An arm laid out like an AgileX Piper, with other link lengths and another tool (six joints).
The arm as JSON. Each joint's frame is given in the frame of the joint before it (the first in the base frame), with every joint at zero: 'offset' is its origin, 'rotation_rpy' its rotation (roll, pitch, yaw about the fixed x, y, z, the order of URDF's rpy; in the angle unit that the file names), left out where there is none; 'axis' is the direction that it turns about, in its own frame. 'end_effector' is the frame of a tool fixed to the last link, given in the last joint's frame.
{
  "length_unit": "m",
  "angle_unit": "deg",
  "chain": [
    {
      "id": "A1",
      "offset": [
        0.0,
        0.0,
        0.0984
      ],
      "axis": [
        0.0,
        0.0,
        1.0
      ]
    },
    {
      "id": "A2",
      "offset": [
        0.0,
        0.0,
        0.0
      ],
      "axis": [
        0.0,
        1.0,
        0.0
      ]
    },
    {
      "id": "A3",
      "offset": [
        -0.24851,
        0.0,
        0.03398
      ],
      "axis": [
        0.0,
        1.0,
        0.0
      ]
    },
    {
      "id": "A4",
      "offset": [
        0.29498,
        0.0,
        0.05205
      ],
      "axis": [
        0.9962,
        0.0,
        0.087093
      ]
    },
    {
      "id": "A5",
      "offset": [
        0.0,
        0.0,
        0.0
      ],
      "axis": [
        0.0,
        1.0,
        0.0
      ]
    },
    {
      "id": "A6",
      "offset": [
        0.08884,
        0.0,
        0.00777
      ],
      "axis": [
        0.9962,
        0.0,
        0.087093
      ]
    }
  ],
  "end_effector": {
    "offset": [
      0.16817,
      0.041,
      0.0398
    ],
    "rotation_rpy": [
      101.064,
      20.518,
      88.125
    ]
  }
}
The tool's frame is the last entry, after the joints.
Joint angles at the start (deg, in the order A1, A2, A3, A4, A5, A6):
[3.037 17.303 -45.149 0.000 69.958 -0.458]
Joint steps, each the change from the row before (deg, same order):
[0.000 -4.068 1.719 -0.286 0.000 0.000]
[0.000 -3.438 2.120 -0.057 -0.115 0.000]
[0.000 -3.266 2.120 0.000 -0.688 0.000]
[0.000 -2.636 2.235 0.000 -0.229 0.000]
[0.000 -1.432 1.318 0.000 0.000 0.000]
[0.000 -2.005 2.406 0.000 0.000 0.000]
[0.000 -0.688 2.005 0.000 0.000 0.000]
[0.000 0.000 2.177 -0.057 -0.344 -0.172]
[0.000 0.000 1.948 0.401 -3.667 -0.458]
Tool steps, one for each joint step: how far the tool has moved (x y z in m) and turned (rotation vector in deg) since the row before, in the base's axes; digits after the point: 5 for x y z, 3 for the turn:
[-0.00907 -0.00166 0.00222 -0.112 -2.358 -0.160]
[-0.00630 -0.00057 -0.00328 0.029 -1.433 -0.033]
[-0.00414 -0.00021 -0.00184 0.095 -1.832 0.003]
[-0.00277 -0.00014 -0.00712 0.033 -0.629 0.001]
[-0.00137 -0.00007 -0.00525 0.006 -0.114 0.000]
[-0.00077 -0.00004 -0.01185 -0.021 0.400 0.000]
[0.00153 0.00008 -0.01347 -0.070 1.315 0.000]
[0.00340 0.00003 -0.01619 -0.288 1.821 0.063]
[0.00955 0.00234 -0.00112 0.037 -1.718 0.483]

